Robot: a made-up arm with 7 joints.
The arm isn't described. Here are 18 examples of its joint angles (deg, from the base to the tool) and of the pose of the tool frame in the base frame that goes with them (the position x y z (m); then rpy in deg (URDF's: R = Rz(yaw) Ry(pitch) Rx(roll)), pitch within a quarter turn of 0, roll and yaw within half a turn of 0).
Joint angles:
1: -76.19 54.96 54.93 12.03 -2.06 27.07 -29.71
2: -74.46 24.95 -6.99 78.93 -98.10 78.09 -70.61
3: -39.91 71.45 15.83 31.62 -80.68 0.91 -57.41
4: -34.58 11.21 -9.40 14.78 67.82 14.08 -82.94
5: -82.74 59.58 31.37 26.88 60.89 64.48 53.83
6: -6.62 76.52 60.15 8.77 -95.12 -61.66 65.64
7: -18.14 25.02 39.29 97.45 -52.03 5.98 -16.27
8: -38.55 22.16 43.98 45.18 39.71 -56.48 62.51
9: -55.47 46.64 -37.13 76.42 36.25 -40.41 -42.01
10: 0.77 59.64 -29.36 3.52 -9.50 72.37 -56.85
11: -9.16 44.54 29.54 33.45 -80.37 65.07 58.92
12: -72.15 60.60 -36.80 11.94 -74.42 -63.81 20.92
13: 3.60 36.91 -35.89 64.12 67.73 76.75 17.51
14: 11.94 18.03 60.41 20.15 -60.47 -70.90 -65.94
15: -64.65 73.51 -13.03 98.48 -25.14 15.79 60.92
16: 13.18 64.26 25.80 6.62 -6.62 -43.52 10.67
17: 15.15 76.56 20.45 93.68 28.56 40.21 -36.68
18: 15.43 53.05 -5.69 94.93 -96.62 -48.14 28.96
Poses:
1: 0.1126 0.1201 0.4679 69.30 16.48 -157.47
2: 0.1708 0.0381 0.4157 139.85 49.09 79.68
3: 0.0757 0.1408 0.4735 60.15 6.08 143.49
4: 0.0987 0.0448 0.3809 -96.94 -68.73 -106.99
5: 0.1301 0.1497 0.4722 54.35 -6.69 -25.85
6: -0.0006 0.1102 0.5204 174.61 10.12 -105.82
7: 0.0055 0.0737 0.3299 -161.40 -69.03 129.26
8: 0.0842 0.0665 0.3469 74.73 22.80 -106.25
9: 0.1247 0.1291 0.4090 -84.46 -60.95 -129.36
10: 0.0112 0.1212 0.4191 -136.84 -29.18 -6.33
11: 0.0356 0.0994 0.4174 -68.80 -63.44 17.42
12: 0.1202 0.0643 0.4808 93.22 46.52 178.85
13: -0.0302 0.1295 0.3828 -121.43 34.06 -132.16
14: -0.0547 0.0749 0.4118 33.51 20.97 -153.49
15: 0.1033 0.1747 0.4391 27.21 -9.43 -36.96
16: -0.0038 0.1272 0.4555 8.77 8.44 -168.02
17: -0.0598 0.1769 0.4988 -63.50 2.53 1.08
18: -0.0410 0.1588 0.4145 45.43 -0.23 -51.31
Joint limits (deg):
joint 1: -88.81..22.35
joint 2: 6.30..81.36
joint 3: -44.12..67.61
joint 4: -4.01..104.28
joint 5: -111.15..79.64
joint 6: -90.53..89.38
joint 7: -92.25..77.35
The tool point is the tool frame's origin. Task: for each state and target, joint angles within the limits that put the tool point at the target. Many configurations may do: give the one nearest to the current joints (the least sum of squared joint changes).
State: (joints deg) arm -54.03 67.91 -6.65 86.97 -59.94 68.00 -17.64
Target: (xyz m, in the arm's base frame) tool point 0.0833 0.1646 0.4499
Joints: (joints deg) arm -50.76 73.20 -6.25 84.40 -60.09 68.74 -17.72
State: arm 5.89 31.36 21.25 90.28 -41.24 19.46 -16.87
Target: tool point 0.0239 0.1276 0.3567
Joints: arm -26.54 44.98 24.77 104.28 -45.22 9.62 -30.06
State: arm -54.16 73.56 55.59 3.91 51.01 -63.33 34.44
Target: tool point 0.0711 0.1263 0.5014
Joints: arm -65.16 78.33 47.85 -4.01 17.12 -68.49 46.22
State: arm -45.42 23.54 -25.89 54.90 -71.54 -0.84 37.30
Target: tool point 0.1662 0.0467 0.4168
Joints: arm -65.28 32.69 -24.36 67.42 -73.02 -2.11 40.60
